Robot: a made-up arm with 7 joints.
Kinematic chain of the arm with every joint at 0, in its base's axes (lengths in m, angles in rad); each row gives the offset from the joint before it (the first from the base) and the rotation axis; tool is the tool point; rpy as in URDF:
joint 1: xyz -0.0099 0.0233 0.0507 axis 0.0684 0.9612 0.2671
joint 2: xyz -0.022 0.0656 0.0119 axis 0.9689 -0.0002 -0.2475
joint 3: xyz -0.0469 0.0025 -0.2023 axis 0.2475 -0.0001 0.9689
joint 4: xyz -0.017 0.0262 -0.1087 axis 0.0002 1 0
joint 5: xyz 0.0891 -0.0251 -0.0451 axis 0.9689 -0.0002 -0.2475
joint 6: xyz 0.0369 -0.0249 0.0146 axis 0.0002 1 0
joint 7: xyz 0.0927 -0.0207 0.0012 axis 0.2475 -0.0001 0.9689
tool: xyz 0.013 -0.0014 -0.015 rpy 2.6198 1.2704 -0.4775
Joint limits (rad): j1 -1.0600..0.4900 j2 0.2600..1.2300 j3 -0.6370..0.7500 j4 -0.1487..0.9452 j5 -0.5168..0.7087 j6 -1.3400..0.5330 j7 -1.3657..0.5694
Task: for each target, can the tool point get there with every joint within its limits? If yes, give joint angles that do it. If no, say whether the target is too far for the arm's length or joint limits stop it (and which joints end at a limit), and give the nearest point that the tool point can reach.
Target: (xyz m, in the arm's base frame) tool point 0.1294 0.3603 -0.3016
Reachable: yes | joints -0.1125 0.8411 -0.0462 0.8048 0.0039 -0.4725 -0.8207
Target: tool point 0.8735 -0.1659 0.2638
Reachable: no: too far | nearest point 0.4184 0.0406 -0.0355 | short by 0.583 m
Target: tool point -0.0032 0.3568 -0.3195
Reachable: yes | joints 0.2737 0.7191 0.1124 0.3037 0.2857 0.2368 -0.0486
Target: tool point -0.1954 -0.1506 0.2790
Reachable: no: joint limits stop it (at a limit: joint 1, joint 2, joint 3, joint 4, joint 6) | nearest point -0.1287 0.0019 -0.1522 | short by 0.462 m
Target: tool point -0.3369 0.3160 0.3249
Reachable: no: joint limits stop it (at a limit: joint 1, joint 2, joint 3, joint 4, joint 5, joint 7) | nearest point 0.0752 0.2920 0.1736 | short by 0.440 m
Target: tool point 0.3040 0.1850 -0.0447
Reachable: yes | joints -0.8499 0.9896 -0.4860 0.1883 -0.3537 -0.7328 -0.2970
